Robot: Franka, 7 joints.
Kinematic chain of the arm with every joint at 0, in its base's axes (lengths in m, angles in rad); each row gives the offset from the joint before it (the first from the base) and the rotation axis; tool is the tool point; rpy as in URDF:
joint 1: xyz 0 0 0.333 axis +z
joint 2: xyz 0 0 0 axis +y
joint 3: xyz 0 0 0.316 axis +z
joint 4: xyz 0.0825 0 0 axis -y
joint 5: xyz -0.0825 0 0.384 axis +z
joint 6: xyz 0 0 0 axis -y
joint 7: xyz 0.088 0 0 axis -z
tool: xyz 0 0 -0.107 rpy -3.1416 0 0
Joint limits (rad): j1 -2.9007..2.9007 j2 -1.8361..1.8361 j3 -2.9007..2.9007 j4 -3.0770..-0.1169 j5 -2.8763..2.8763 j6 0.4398..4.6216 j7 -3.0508..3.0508
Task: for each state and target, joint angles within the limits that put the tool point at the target. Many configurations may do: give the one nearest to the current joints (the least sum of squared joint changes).
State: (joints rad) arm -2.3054 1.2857 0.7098 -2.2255 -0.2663 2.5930 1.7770
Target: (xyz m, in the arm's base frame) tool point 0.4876 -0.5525 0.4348
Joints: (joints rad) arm -1.7325 0.9713 1.2470 -1.5615 -0.2807 2.7548 1.7770
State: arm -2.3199 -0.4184 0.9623 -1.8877 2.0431 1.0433 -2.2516
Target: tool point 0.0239 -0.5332 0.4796
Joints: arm -2.4842 0.0715 0.7542 -2.2098 2.0243 1.2589 -2.2516
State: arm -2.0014 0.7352 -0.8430 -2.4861 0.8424 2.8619 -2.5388
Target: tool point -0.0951 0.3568 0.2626
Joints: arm -2.5750 0.9528 -1.4407 -2.8411 0.9363 2.9456 -2.5388
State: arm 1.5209 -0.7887 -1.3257 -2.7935 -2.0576 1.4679 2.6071
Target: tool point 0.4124 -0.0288 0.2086
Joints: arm 1.6318 -0.8896 -1.6532 -2.6604 -2.0723 1.5368 2.6071
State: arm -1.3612 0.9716 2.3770 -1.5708 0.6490 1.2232 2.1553
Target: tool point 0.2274 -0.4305 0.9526
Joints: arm -1.5562 1.1413 2.4704 -0.8502 0.7940 1.7368 2.1553
